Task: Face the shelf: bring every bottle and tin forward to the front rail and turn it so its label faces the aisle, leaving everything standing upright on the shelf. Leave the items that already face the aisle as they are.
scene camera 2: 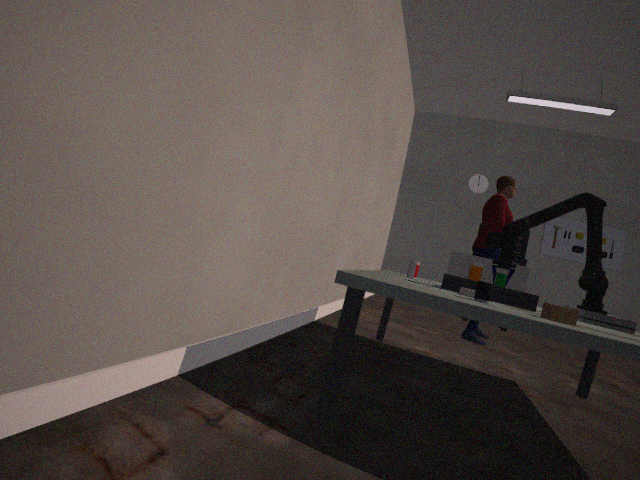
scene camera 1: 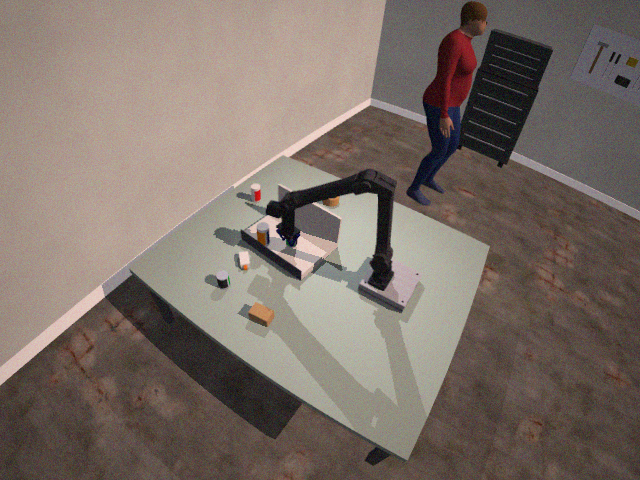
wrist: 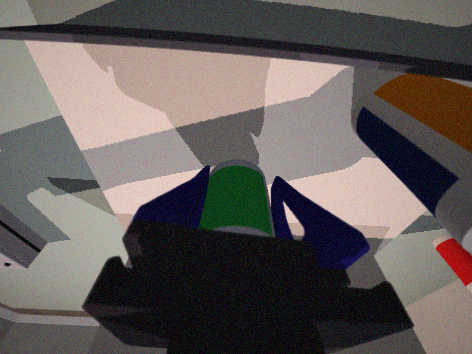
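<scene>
Shelf [scene camera 1: 319,228], also [scene camera 2: 456,277] and [wrist: 149,109]. My gripper [wrist: 241,177].
</scene>
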